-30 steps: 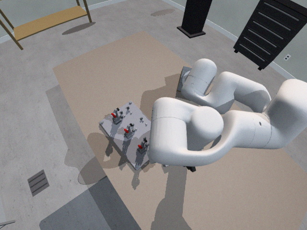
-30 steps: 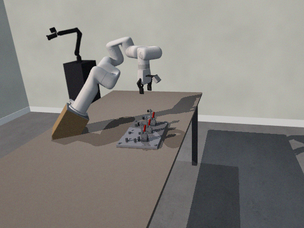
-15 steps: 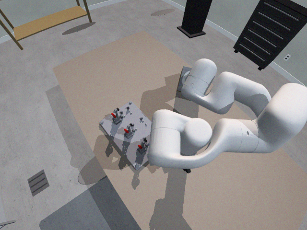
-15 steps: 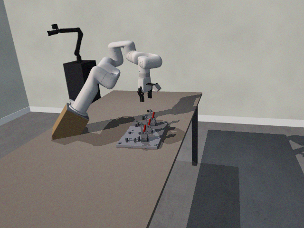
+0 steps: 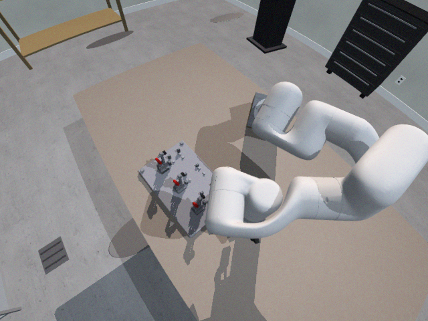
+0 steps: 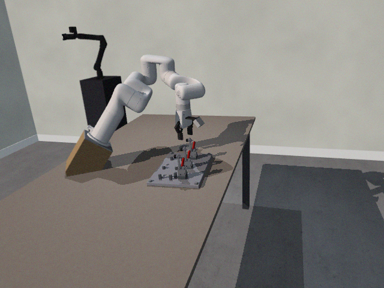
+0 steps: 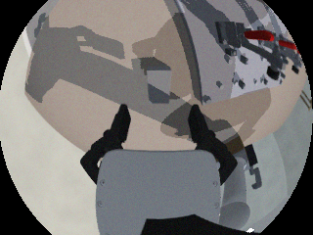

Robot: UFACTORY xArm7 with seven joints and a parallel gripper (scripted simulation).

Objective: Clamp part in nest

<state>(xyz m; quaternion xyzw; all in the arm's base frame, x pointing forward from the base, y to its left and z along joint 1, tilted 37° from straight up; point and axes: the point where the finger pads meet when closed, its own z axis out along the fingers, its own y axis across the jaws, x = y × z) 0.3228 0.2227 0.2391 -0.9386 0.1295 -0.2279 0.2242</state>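
Now: the grey block part 8 cm below my hand. Round my hand: grey fixture plate 9 cm ahead, 24 cm to the right, 8 cm below.
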